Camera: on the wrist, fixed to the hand. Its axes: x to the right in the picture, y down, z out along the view.
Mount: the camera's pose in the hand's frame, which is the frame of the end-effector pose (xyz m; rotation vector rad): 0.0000 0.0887 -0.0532 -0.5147 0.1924 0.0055
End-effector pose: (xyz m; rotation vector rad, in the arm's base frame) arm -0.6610 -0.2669 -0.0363 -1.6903 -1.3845 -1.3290
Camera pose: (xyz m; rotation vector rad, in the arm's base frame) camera -0.5950 -0.3401 -0.0048 -1.8116 -0.9775 -1.9071
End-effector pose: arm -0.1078 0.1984 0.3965 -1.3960 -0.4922 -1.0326
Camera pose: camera -0.0503 0.1357 0.3377 -1.7194 -0.0771 -1.3333
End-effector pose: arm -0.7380 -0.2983 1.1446 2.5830 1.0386 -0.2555
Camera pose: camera -0.6741 -0.3378 1.2157 2.1676 1.0016 0.2402
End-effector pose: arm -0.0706 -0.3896 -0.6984 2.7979 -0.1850 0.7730
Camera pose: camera -0.1128 -0.4616 -0.6373 2.2294 -0.3079 0.8484
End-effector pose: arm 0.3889 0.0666 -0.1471 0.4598 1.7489 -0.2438
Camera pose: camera 0.3801 0.1678 -0.1275 0.1138 1.9126 0.2620
